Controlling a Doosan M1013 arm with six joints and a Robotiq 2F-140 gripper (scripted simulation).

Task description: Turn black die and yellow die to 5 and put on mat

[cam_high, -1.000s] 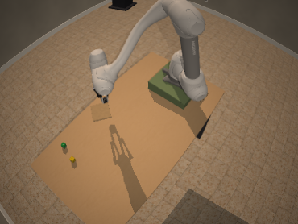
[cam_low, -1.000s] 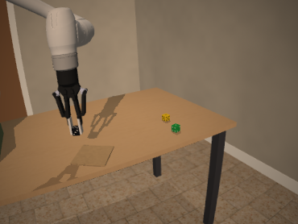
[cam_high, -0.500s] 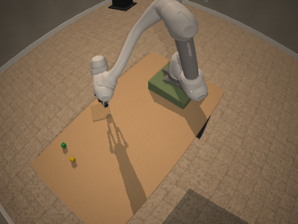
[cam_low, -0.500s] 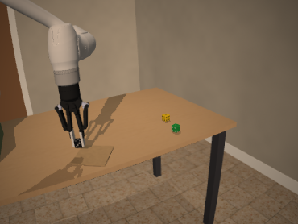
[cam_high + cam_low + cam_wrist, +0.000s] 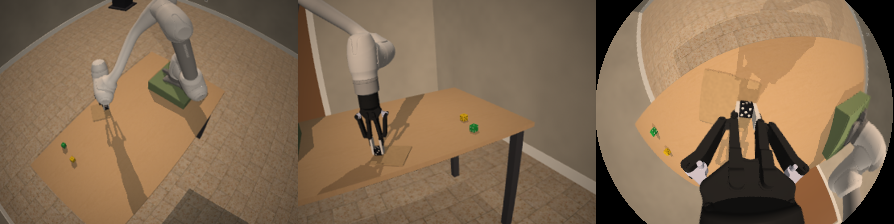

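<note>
Right now my hand is 2 cm above the black die. From my hand the other things lie so: mat (4 cm ahead, 3 cm to the right, 4 cm below); green die (42 cm ahead, 11 cm to the right, 3 cm below); yellow die (47 cm ahead, 1 cm to the left, 3 cm below).
</note>
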